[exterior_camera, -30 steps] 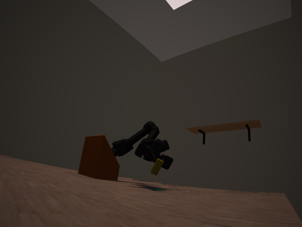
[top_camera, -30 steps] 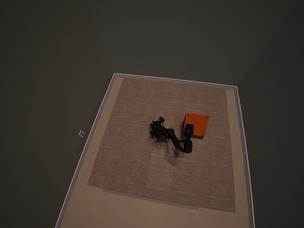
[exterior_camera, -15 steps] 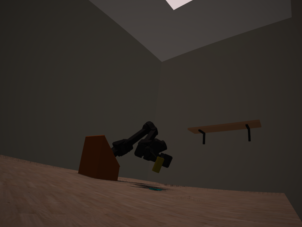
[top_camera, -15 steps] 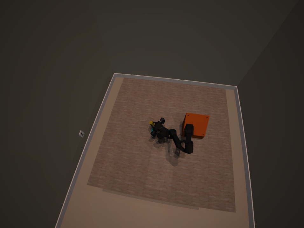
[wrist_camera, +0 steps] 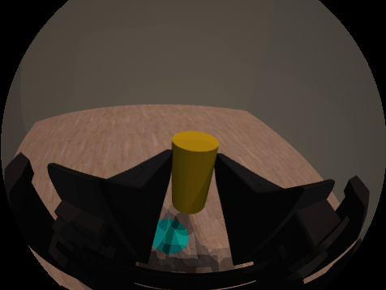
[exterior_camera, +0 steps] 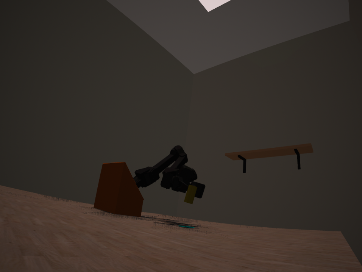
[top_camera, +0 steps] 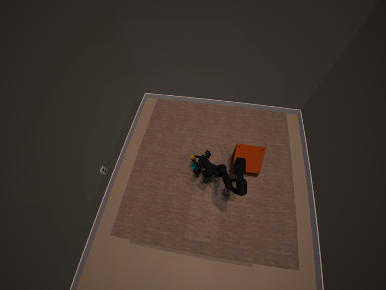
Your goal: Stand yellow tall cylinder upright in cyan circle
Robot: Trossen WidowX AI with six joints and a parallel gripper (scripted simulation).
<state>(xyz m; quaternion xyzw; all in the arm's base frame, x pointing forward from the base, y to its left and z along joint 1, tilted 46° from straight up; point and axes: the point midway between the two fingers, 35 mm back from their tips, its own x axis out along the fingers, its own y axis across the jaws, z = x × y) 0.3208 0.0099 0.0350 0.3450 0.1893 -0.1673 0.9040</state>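
Now: the cyan circle 2 cm behind my gripper tip, 1 cm to the left of it and 14 cm below it. The rest, counted from my gripper tip: yellow tall cylinder 2 cm below.
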